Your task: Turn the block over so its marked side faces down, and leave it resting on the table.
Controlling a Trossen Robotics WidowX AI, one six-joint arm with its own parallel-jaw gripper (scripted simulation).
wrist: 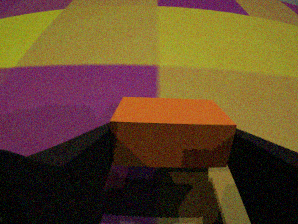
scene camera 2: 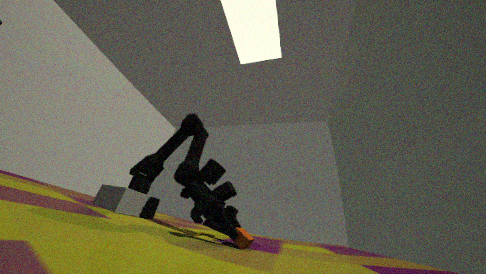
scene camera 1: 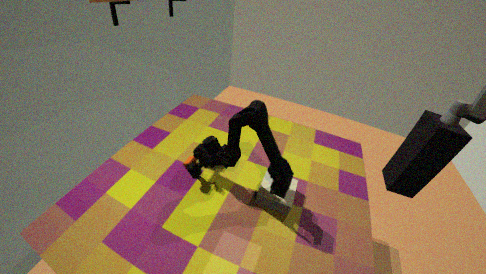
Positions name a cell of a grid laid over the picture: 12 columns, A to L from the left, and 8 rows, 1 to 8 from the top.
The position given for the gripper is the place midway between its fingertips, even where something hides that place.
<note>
In view: the gripper (scene camera 2: F7) and a block (wrist: G5).
The gripper also shows in the wrist view (wrist: G5).
</note>
